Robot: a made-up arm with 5 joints.
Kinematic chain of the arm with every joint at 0, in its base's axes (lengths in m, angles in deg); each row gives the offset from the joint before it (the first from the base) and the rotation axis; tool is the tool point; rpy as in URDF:
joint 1: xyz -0.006 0 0.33 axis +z
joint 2: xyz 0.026 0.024 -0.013 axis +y
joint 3: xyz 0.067 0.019 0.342 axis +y
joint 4: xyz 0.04 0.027 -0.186 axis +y
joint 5: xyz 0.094 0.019 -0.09 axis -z
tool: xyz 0.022 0.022 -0.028 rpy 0 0 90
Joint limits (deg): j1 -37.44..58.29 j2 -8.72..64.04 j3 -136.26..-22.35 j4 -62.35..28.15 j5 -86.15..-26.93
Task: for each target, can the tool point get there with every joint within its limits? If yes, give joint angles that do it. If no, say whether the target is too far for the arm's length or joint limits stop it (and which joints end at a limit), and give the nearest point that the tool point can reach.
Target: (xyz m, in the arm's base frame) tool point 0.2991 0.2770 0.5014
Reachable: yes | joints 25.32 0.13 -42.40 9.61 -38.58
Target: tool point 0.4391 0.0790 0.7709
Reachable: yes | joints -5.15 24.26 -109.96 -50.73 -62.82
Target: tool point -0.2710 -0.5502 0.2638
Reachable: no: joint limits stop it (at a limit: joint 1, joint 3, joint 4, joint 5) | nearest point 0.2530 -0.0567 0.2009 | short by 0.723 m
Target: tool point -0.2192 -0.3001 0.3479
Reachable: no: joint limits stop it (at a limit: joint 1, joint 2, joint 3, joint 4, joint 5) | nearest point 0.2609 -0.0628 0.4124 | short by 0.539 m
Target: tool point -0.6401 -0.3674 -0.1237
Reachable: no: too far | nearest point -0.0086 0.2225 0.1194 | short by 0.898 m
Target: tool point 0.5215 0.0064 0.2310
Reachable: yes | joints -12.11 50.99 -55.48 -23.34 -71.17
